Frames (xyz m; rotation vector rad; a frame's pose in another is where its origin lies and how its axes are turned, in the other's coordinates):
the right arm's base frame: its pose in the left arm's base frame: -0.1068 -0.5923 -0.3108 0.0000 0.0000 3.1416
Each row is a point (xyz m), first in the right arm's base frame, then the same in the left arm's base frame.
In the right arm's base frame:
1: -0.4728 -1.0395 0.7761
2: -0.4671 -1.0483 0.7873
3: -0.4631 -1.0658 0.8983
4: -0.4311 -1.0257 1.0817
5: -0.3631 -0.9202 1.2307
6: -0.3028 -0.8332 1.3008
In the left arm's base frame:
1: 0.3660 0.4472 0.4653
2: 0.3603 0.4560 0.4765
3: 0.3563 0.4735 0.5875
4: 0.3243 0.4334 0.7709
5: 0.2563 0.3279 0.9199
6: 0.1960 0.2409 0.9900

